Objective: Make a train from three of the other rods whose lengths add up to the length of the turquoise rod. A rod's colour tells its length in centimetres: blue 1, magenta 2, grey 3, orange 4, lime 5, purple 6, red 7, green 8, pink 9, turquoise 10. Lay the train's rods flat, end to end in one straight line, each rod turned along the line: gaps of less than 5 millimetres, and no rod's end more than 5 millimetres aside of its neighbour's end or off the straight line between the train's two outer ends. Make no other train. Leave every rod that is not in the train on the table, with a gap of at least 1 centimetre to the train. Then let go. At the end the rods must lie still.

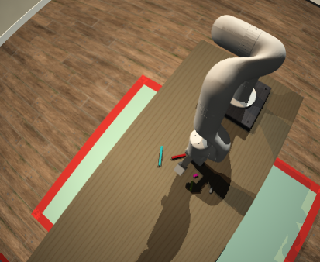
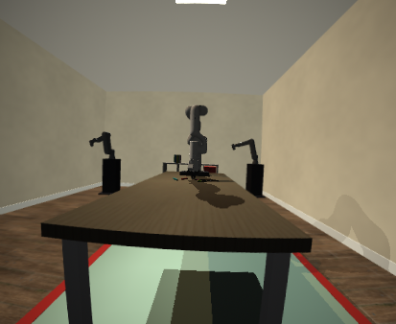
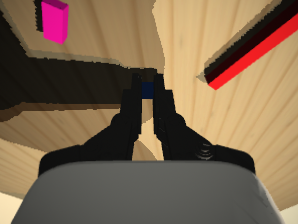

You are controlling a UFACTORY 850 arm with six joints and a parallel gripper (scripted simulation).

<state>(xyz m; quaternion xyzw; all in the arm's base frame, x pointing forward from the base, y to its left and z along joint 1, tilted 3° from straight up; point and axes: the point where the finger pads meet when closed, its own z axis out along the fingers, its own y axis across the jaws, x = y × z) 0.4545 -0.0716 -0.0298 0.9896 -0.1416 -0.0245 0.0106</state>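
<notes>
The blue rod lies 20 mm below my hand. The rest, counted from my hand: red rod 80 mm to the right, 20 mm below, 10 mm ahead; lime rod 120 mm ahead, 40 mm to the left, 20 mm below; magenta rod 60 mm ahead, 40 mm to the left, 20 mm below.
</notes>
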